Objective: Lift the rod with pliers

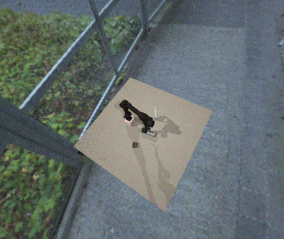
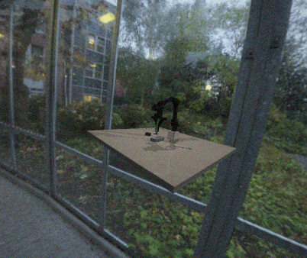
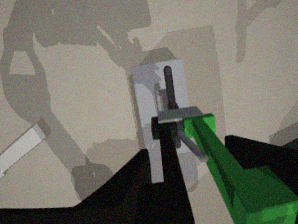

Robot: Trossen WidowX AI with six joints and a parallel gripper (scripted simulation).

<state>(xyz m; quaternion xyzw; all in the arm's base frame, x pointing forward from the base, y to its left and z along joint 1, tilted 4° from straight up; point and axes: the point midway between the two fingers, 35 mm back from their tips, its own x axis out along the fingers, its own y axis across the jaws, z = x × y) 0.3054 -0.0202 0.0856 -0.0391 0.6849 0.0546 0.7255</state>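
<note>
My gripper tip is 1 cm short of the dark rod and 9 cm above it. The rest, counted from my gripper tip: grey block 2 cm behind, 1 cm to the left, 15 cm below; then white bar 10 cm behind, 33 cm to the left, 16 cm below; then dark holster 8 cm behind, 22 cm to the right, 16 cm below.
</note>
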